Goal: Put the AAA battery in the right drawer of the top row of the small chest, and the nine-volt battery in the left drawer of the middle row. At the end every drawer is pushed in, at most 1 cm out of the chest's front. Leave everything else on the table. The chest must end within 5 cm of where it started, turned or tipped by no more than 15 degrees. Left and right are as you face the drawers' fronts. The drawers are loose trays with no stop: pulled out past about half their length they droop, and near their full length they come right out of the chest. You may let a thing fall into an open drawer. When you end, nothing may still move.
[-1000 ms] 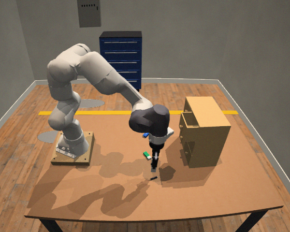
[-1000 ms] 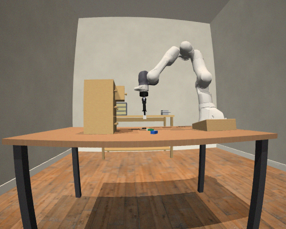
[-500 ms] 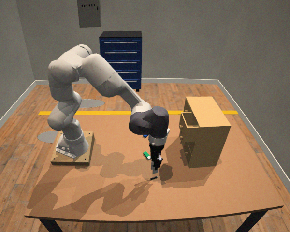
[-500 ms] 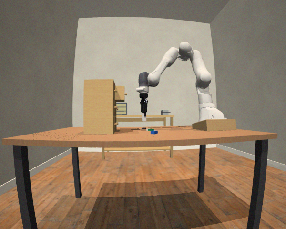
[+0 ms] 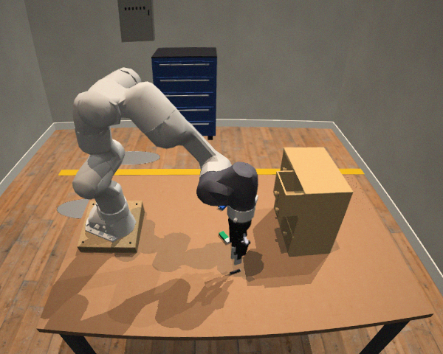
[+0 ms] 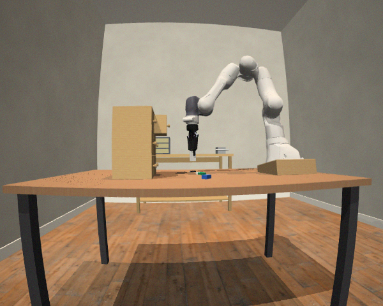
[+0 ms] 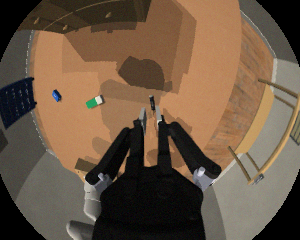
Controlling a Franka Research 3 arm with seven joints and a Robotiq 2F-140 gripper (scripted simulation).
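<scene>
Now: the thin black AAA battery 100 mm below my hand. Round my hand: green-and-white AAA battery (160 mm to the left, 100 mm below, 60 mm behind); blue nine-volt battery (360 mm to the left, 100 mm behind, 90 mm below).
</scene>
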